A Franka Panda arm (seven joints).
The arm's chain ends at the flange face. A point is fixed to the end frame.
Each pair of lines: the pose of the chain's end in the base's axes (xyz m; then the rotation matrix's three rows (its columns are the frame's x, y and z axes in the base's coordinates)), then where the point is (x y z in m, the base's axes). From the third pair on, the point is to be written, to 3 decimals.
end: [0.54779 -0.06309 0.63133], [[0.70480 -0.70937 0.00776], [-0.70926 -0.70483 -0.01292], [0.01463 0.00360 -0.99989]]
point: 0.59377 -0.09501 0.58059
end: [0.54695 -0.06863 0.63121], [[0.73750 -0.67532 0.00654], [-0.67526 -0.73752 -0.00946], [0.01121 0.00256 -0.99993]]
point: 0.59429 -0.09819 0.58030
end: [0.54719 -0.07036 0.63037], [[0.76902 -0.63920 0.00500], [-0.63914 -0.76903 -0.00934], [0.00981 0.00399 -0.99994]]
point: 0.596 -0.098 0.579
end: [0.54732 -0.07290 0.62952], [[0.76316 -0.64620 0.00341], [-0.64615 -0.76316 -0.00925], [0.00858 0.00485 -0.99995]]
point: 0.596 -0.101 0.578
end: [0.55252 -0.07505 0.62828], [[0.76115 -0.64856 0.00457], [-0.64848 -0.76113 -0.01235], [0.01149 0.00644 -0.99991]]
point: 0.601 -0.103 0.577
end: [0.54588 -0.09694 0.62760], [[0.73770 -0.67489 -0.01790], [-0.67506 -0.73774 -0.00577], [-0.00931 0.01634 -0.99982]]
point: 0.592 -0.126 0.575
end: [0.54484 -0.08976 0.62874], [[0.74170 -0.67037 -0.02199], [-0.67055 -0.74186 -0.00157], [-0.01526 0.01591 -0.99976]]
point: 0.591 -0.119 0.576
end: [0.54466 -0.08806 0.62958], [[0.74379 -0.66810 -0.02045], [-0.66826 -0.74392 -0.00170], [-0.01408 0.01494 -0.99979]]
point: 0.591 -0.117 0.577
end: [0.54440 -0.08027 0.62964], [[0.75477 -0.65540 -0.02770], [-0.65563 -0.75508 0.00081], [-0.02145 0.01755 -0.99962]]
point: 0.591 -0.108 0.577
